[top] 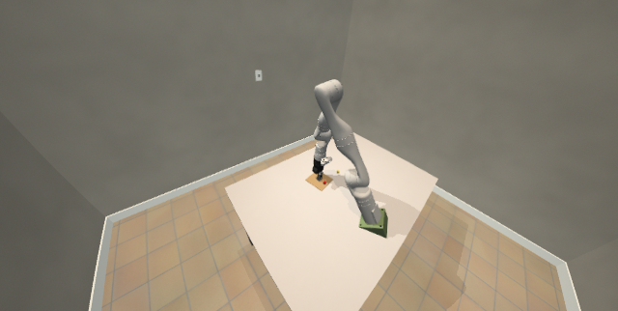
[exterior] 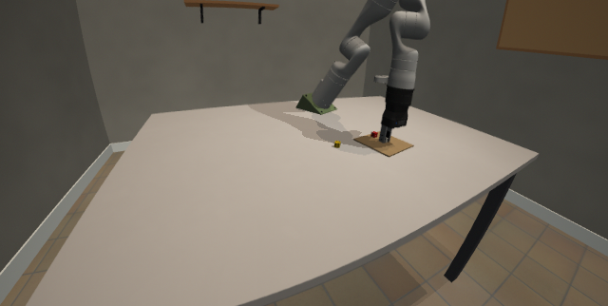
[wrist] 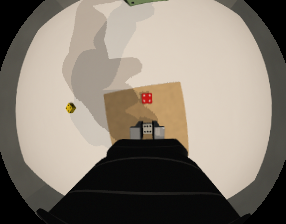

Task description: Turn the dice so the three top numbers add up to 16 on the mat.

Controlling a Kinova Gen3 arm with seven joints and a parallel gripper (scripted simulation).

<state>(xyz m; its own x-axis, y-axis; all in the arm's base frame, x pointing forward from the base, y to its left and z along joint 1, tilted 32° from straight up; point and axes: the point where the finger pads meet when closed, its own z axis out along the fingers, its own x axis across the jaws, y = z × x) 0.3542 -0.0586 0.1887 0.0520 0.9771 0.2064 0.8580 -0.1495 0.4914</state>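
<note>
Right now the white die is 10 mm below my hand. The rest, counted from my hand: tan mat (20 mm below); then red die (50 mm behind, 10 mm below); then yellow die (50 mm behind, 160 mm to the right, 20 mm below).
</note>
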